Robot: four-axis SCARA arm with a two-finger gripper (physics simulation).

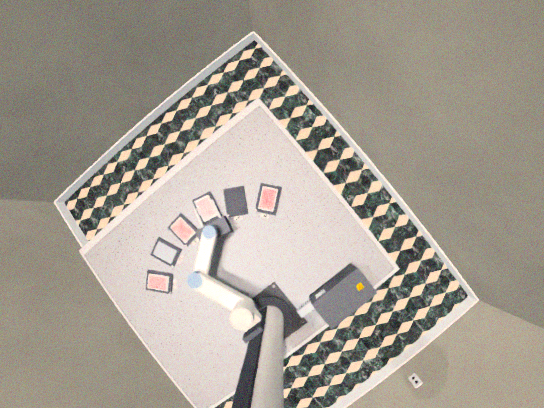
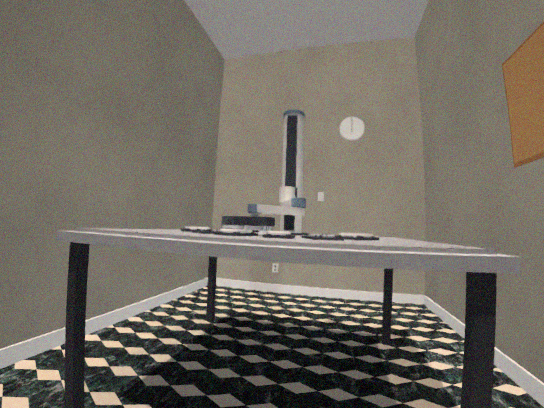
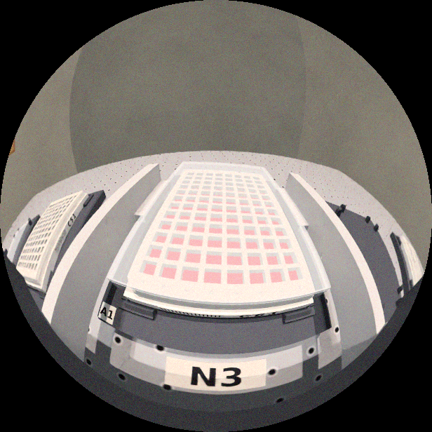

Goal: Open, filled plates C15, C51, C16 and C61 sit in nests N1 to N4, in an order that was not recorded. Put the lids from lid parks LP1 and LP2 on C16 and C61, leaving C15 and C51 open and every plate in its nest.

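Frame: origin at the arm's base, x ahead, y left, z up, level; millimetres.
Where they show: gripper, fingertip midpoint: (image 1: 203, 204) (image 2: 234, 227); arm's base at its link origin: (image 1: 270, 316).
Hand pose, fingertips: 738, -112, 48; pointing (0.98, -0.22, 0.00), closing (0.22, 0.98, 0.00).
Note:
Things, the pixels of their top centre, and the offset from my fingertips, as dx, dy, dz. "pt": a spot on its surface instead. Level surfaces: height alone.
- clear lid at its top centre: (image 1: 205, 208) -24, +5, -1
- Plate C51 at its top centre: (image 1: 182, 230) -34, +193, -9
- Lid park LP1 at its top centre: (image 1: 235, 201) -98, -149, -15
- pale table at its surface level: dz -34
- dark grey box at a spot on its surface: (image 1: 342, 296) pt -840, -286, +80
My gripper (image 3: 224, 176) (image 2: 248, 227) is shut on a clear lid (image 3: 225, 167) (image 1: 202, 199), with one finger along each long side. The lid lies over the pink-filled plate (image 3: 215, 240) in nest N3, level and lined up with it. Whether a thin gap remains between them is unclear. The plate's label is mostly covered and looks like C61. Plate C51 (image 3: 55, 235) (image 1: 183, 229) is open in the nest to the left. Lid park LP1 (image 1: 235, 201) (image 3: 370, 240) is bare. Another lid (image 1: 166, 251) lies in LP2. Open plates sit in the outer nests at right (image 1: 269, 198) and left (image 1: 159, 281), labels unreadable.
The nests and lid parks form an arc on the pale table (image 1: 300, 220). A dark grey box (image 1: 342, 296) stands beside the arm's base. The arm's column (image 2: 293, 150) rises behind the nests. Neighbouring nests stand close on both sides of the gripper.

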